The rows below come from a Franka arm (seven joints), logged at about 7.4 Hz.
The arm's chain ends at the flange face. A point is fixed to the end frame.
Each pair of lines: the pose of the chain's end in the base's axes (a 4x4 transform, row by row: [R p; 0 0 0 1], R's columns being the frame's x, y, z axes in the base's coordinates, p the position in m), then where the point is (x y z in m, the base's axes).
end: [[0.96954, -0.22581, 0.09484, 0.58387], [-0.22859, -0.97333, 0.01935, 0.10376], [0.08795, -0.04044, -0.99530, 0.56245], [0, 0, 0, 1]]
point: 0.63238 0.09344 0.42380
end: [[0.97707, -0.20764, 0.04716, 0.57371], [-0.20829, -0.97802, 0.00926, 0.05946], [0.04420, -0.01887, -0.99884, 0.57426], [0, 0, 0, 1]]
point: 0.61580 0.04843 0.43358
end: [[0.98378, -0.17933, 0.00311, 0.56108], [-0.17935, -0.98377, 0.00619, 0.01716], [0.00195, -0.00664, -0.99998, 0.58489], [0, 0, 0, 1]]
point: 0.59728 0.00675 0.44253
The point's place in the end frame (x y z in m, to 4 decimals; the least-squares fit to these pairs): 0.0372 0.0047 0.1424
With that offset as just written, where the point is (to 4 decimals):
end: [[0.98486, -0.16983, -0.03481, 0.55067], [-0.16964, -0.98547, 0.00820, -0.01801], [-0.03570, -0.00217, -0.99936, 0.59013], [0, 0, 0, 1]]
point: 0.5816 -0.0278 0.4465
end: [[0.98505, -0.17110, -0.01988, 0.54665], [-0.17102, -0.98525, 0.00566, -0.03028], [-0.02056, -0.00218, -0.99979, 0.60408], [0, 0, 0, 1]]
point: 0.5797 -0.0405 0.4609
